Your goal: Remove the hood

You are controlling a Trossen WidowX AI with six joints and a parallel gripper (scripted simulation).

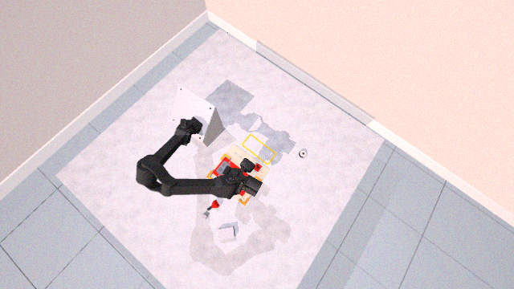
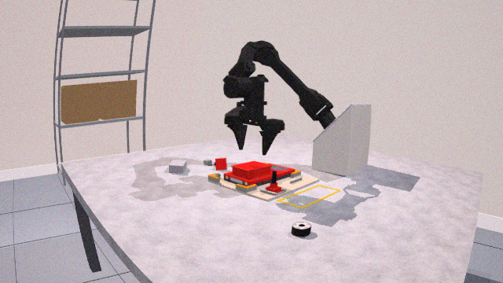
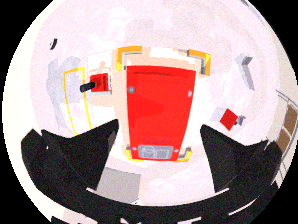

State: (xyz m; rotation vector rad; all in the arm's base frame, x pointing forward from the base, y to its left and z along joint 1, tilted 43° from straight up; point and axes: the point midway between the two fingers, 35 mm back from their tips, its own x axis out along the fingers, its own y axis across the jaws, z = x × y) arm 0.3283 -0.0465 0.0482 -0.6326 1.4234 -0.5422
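My gripper tip is now 50 mm above the red hood. Also, from my gripper tip: black ring (180 mm ahead, 330 mm to the left, 80 mm below).
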